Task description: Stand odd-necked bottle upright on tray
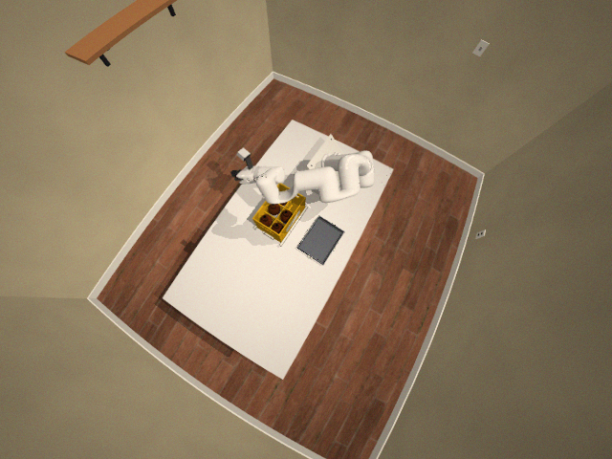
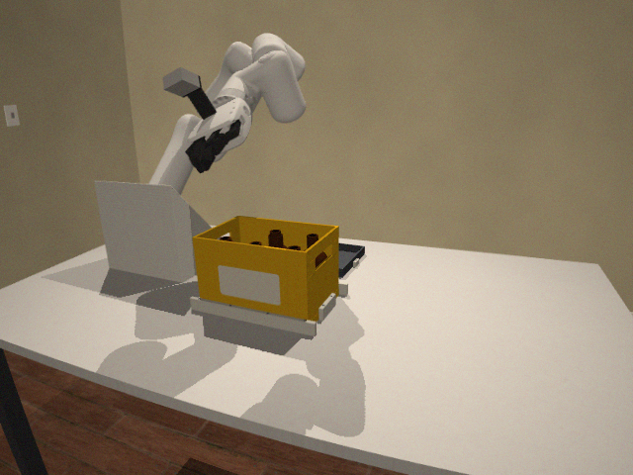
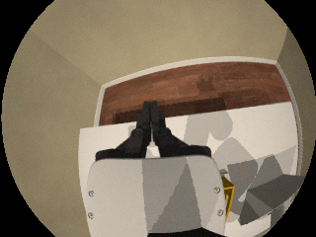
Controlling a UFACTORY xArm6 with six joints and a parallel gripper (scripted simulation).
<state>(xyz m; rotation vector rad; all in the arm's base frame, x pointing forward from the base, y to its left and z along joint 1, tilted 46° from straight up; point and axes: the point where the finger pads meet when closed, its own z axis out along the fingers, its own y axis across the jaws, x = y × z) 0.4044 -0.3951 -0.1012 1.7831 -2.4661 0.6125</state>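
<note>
Right now my hand is 7 cm short of the glass bottle, 19 cm to the right of it and 29 cm above it. The rest, counted from my hand: yellow crate: 1 cm behind, 24 cm to the left, 29 cm below; then dark grey tray: 1 cm behind, 53 cm to the left, 36 cm below.
</note>
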